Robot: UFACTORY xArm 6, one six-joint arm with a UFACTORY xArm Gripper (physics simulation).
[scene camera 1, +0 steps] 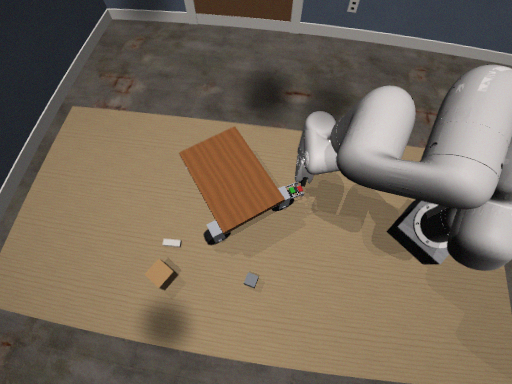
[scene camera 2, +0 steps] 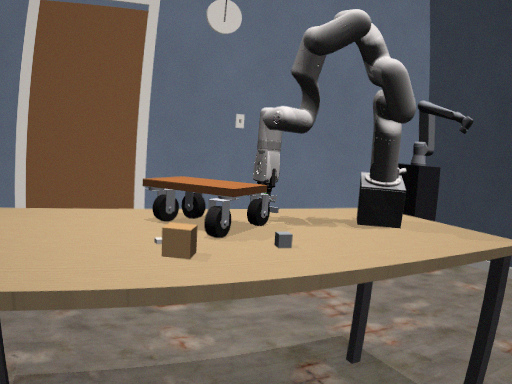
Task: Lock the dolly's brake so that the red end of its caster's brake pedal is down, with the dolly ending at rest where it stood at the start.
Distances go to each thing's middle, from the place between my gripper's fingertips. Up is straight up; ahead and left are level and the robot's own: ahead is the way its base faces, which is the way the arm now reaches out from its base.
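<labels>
The dolly (scene camera 1: 235, 186) is there, 19 cm ahead of my hand and 7 cm to the left of it. As for the orange-brown block (scene camera 2: 179, 240), it is 2 cm below my hand, 37 cm ahead of it and 37 cm to the left of it.
</labels>
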